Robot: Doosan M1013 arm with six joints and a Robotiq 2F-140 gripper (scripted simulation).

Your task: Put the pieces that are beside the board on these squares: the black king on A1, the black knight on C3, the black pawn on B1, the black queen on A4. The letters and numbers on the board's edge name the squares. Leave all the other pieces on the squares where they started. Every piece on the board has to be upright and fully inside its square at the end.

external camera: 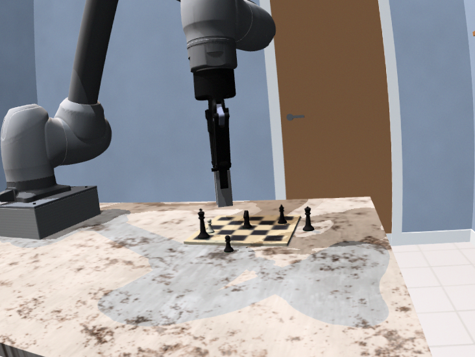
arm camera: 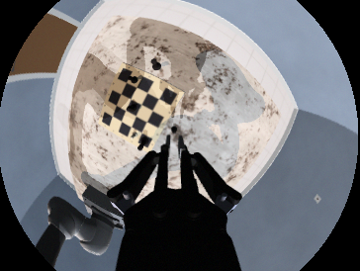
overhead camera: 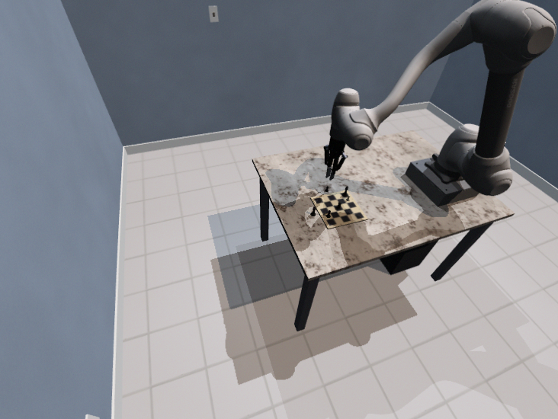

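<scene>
Right now the black pawn is 110 mm below my hand. Also, from my hand: black king 80 mm behind, 60 mm to the left, 90 mm below; small chessboard 10 mm behind, 140 mm to the left, 120 mm below; white pawn 80 mm behind, 100 mm to the left, 100 mm below.
</scene>
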